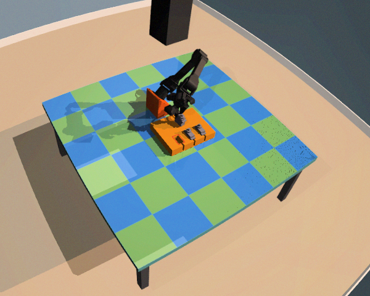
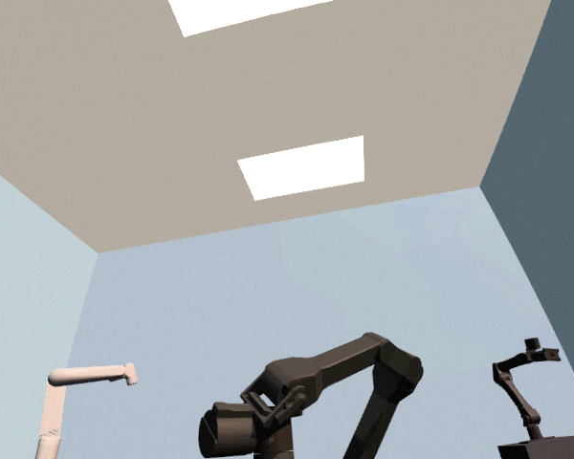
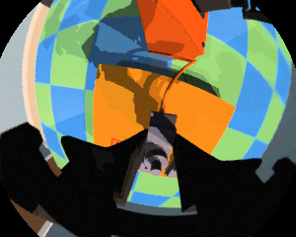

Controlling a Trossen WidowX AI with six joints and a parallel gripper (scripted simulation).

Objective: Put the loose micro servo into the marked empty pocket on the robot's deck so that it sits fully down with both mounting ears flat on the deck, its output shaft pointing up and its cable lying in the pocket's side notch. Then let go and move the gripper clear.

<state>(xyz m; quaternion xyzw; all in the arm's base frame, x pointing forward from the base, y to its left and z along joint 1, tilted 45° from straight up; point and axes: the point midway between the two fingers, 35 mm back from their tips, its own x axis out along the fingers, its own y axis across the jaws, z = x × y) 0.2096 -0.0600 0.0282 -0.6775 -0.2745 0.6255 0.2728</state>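
Now: gripper tip 10 mm to the right of the orange deck and 80 mm above it.
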